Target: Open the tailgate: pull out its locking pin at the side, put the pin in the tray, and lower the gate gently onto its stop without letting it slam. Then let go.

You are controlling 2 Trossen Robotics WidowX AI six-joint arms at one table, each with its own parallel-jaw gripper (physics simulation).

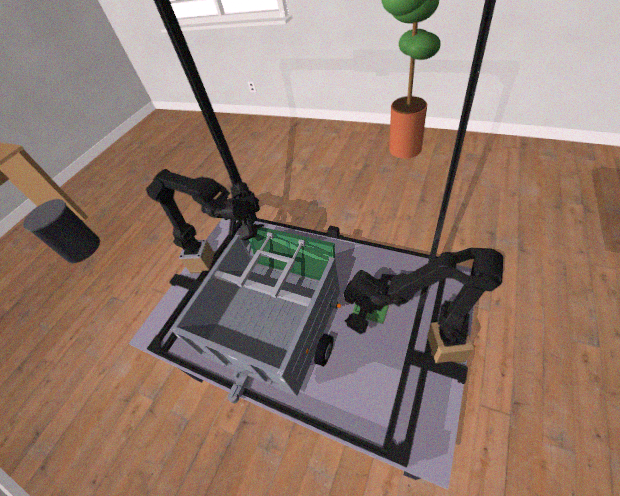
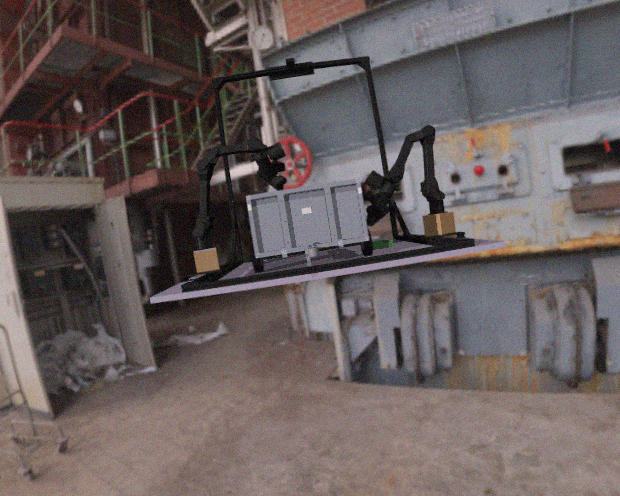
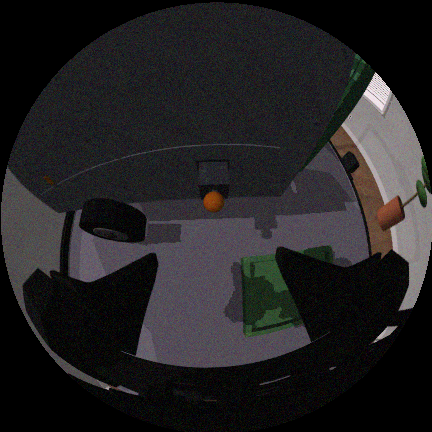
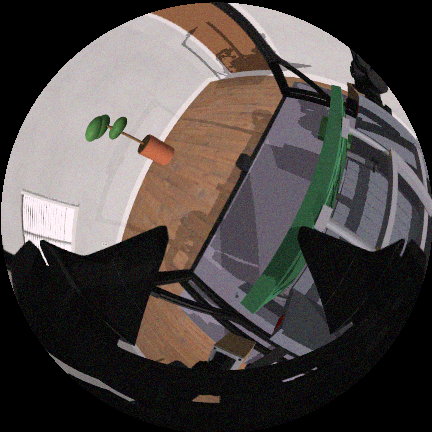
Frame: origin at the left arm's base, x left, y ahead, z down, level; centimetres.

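Seen in the pictures: left gripper, fingertip midpoint: [image 1: 349,309] [image 2: 368,226] [image 3: 217,257]; right gripper, fingertip midpoint: [image 1: 261,213] [image 2: 278,190] [image 4: 236,233]; left arm's base, link origin: [image 1: 451,335] [image 2: 437,213]; right arm's base, link origin: [image 1: 192,248] [image 2: 204,249] [image 4: 223,360].
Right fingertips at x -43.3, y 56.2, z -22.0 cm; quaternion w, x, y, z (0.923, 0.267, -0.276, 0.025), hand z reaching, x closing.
Observation:
Pixels of each thing's top centre, then the offset from my right fingertips to it. "spot": a spot on its surface instead.
- grey bracket, surface spot: [image 3: 214,174] spot: dx +27.3, dy -21.4, dz +20.8 cm
- green tray, top centre: [image 3: 297,289] [image 4: 339,131] [image 1: 373,298] [image 2: 376,242] dx +21.9, dy -35.7, dz +31.4 cm
- light grey ladder-like frame, surface spot: [image 4: 395,190] [image 1: 277,256] spot: dx +16.6, dy -5.0, dz +4.8 cm
- black wheel, top centre: [image 3: 88,209] [image 1: 322,343] dx +40.6, dy -15.8, dz +23.2 cm
The green tailgate [image 1: 320,258] [image 3: 350,100] [image 4: 312,200] stands upright across the back end of the grey trailer [image 1: 297,380] [image 2: 307,222]. The locking pin's orange ball [image 1: 338,305] [image 3: 213,201] shows at a grey bracket [image 3: 214,174] low on the trailer's right side; its shaft is hidden. My left gripper [image 1: 356,324] [image 2: 371,214] [image 3: 217,257] is open and empty beside that side, apart from the ball. The green tray [image 1: 381,313] [image 2: 382,243] [image 3: 246,300] lies on the mat partly under it. My right gripper [image 1: 249,231] [image 2: 278,183] [image 4: 236,233] is open and empty above the gate's left end.
A light grey ladder-like frame [image 1: 276,257] [image 4: 395,190] spans the trailer bed and reaches the gate's top. A black wheel [image 1: 324,350] [image 3: 112,220] stands at the trailer's right side. Black frame posts [image 1: 204,103] [image 1: 461,129] rise near both arms.

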